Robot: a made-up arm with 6 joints.
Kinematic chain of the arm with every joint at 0, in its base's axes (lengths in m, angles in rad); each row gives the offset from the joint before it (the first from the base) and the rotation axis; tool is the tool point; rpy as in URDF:
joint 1: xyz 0 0 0.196 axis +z
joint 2: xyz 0 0 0 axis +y
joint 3: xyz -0.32 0 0.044 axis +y
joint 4: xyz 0.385 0 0.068 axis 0.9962 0 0.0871
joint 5: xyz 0 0 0 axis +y
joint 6: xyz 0.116 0 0.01 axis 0.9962 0 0.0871
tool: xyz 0 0 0 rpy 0 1.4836 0
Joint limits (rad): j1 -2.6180..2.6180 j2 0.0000..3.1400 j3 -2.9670..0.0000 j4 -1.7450..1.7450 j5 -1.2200..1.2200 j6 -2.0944..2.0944
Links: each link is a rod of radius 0.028 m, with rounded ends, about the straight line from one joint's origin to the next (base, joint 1, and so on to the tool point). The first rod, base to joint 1, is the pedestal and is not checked.
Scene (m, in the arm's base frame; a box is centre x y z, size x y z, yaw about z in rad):
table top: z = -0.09
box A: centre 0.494 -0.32 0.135 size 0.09 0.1 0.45 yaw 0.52
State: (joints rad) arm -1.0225 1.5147 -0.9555 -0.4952 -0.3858 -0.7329
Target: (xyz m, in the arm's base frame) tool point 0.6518 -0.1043 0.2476
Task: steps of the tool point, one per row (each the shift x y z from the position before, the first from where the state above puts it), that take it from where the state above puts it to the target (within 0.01 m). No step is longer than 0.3 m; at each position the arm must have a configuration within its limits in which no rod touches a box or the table.
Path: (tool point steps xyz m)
1: -0.0110 -0.0101 0.1598
2: -0.0356 0.0358 0.1584
3: -0.0550 0.0813 0.1405
4: -0.0670 0.1217 0.1081
5: 0.1608 -0.1202 -0.1137
6: 0.1789 -0.0170 -0.1633
7: 0.1409 0.0797 -0.1944
8: 0.0604 0.1421 -0.2043

